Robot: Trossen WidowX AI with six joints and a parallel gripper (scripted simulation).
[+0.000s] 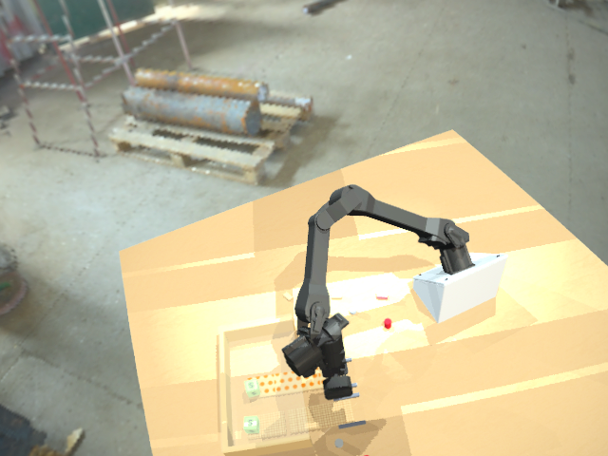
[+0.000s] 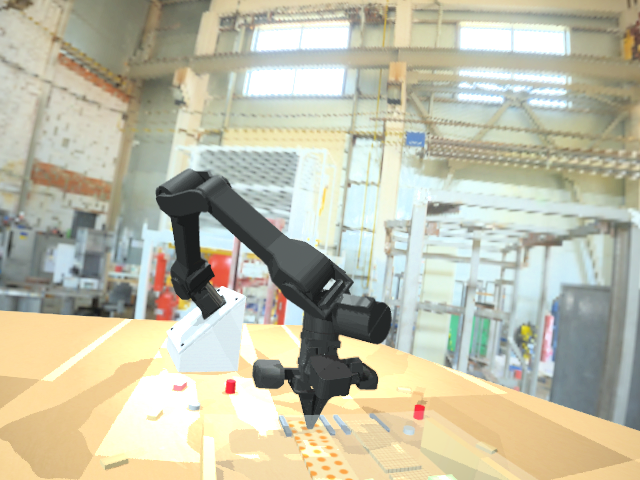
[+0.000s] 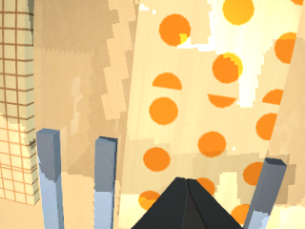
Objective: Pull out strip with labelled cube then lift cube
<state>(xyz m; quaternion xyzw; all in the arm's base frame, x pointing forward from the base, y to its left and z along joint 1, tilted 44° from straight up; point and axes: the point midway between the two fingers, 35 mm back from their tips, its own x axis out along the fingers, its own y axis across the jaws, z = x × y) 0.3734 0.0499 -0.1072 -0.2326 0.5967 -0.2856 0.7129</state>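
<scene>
My gripper tip is 9 cm short of the orange-dotted strip and 1 cm to the left of it. The rest, counted from my gripper tip: pink block: 19 cm behind, 18 cm to the right.
</scene>
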